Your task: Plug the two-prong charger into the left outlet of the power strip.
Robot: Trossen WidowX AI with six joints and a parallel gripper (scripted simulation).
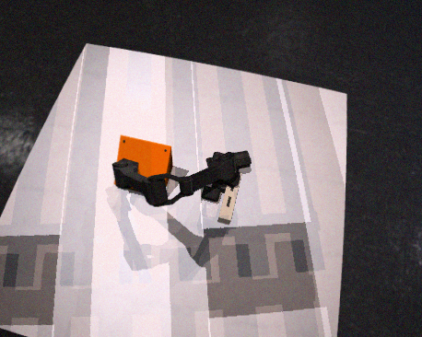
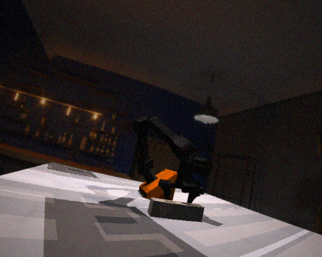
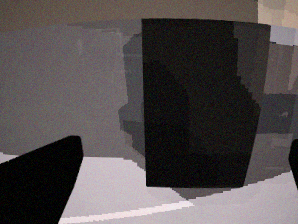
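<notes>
Now: gripper tip 40 mm short of the black two-prong charger and 10 mm below it.
</notes>
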